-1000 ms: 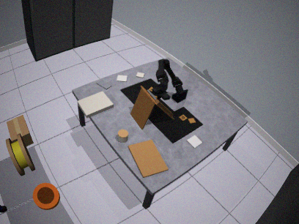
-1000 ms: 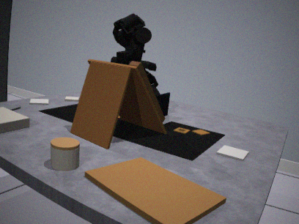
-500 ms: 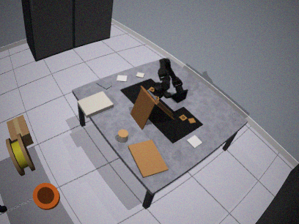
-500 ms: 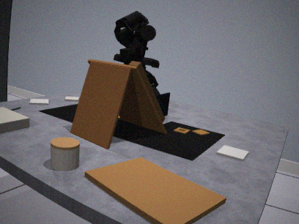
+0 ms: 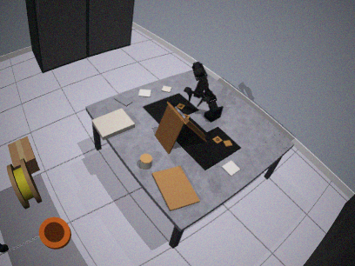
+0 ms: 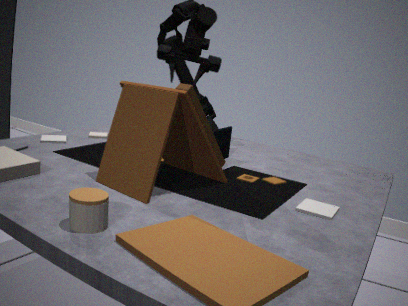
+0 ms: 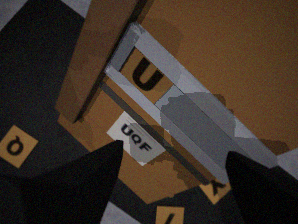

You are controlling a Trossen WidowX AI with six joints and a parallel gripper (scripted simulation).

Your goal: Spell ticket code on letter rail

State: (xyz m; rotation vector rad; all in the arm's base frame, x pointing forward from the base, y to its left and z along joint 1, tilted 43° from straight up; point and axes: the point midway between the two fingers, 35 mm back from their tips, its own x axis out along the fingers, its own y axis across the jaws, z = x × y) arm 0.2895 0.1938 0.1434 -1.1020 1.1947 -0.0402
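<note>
Right now the white ticket is 1 cm behind my gripper tip, 1 cm to the left of it and 18 cm below it. Also, from my gripper tip: lidded jar (42 cm ahead, 8 cm to the left, 24 cm below); then flat orange panel (38 cm ahead, 34 cm to the left, 27 cm below); then black mat (11 cm behind, 5 cm to the right, 27 cm below).
</note>
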